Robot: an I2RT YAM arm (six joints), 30 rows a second.
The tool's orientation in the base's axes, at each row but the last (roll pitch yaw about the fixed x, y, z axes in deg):
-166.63, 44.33, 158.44
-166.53, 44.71, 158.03
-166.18, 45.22, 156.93
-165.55, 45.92, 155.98
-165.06, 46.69, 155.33
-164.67, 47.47, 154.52
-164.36, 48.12, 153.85
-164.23, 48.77, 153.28
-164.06, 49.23, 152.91
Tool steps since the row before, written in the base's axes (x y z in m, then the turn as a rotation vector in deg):
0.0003, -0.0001, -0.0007, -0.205, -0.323, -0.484
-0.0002, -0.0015, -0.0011, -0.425, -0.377, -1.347
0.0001, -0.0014, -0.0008, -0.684, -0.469, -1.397
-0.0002, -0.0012, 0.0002, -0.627, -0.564, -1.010
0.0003, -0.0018, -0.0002, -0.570, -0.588, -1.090
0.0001, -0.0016, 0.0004, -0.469, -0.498, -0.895
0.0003, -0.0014, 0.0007, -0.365, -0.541, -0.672
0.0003, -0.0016, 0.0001, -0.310, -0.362, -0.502
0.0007, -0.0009, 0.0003, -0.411, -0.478, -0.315
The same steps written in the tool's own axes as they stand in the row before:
0.0003, 0.0002, 0.0007, 0.390, -0.297, 0.375
0.0005, -0.0012, 0.0014, 1.128, -0.313, 0.876
0.0001, -0.0010, 0.0013, 1.305, -0.520, 0.816
-0.0004, -0.0011, 0.0004, 0.964, -0.632, 0.634
-0.0006, -0.0012, 0.0012, 0.980, -0.605, 0.730
-0.0008, -0.0013, 0.0007, 0.801, -0.509, 0.607
-0.0011, -0.0010, 0.0005, 0.560, -0.520, 0.542
-0.0007, -0.0011, 0.0010, 0.453, -0.379, 0.362
-0.0009, -0.0003, 0.0007, 0.335, -0.564, 0.258

